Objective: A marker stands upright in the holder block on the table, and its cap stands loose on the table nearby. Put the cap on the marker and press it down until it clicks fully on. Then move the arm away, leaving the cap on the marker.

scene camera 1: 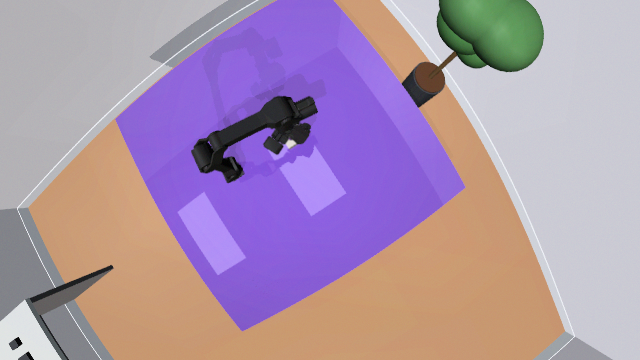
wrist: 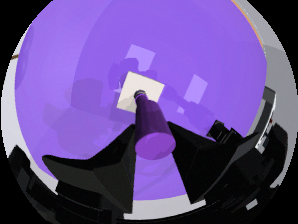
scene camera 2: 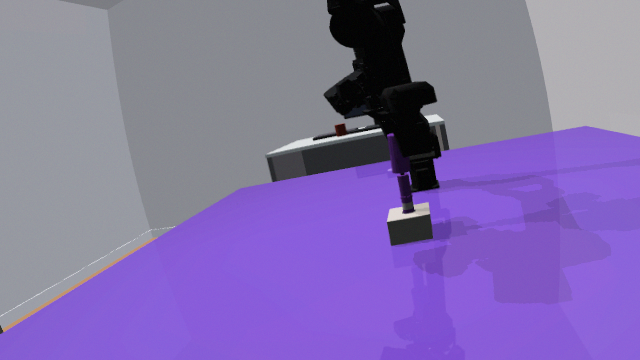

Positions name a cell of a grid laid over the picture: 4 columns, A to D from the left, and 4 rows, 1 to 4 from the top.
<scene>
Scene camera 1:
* my gripper: B2
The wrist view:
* my gripper: C3
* purple cap: C3
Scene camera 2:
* my gripper: C2
</scene>
